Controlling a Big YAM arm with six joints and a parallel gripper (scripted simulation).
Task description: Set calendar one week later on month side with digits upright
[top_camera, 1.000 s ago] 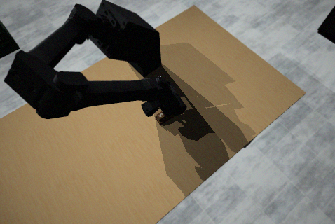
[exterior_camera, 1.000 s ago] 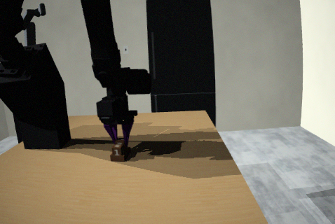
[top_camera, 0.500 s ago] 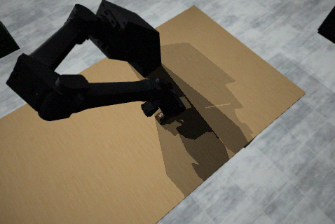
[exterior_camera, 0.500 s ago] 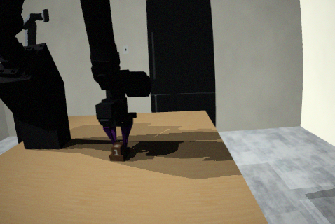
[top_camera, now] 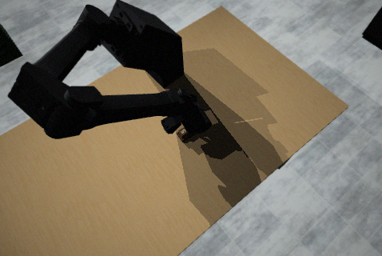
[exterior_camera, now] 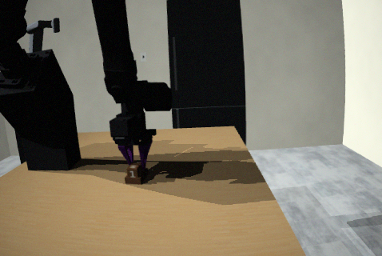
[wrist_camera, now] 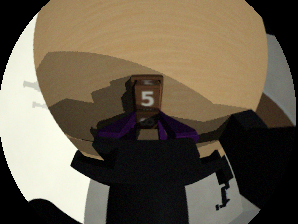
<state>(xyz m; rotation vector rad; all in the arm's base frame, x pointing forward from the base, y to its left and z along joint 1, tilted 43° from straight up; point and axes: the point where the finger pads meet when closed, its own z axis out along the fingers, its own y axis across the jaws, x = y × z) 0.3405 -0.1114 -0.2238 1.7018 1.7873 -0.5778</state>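
The brown tray lies 2 cm to the right of my hand and 2 cm below it.
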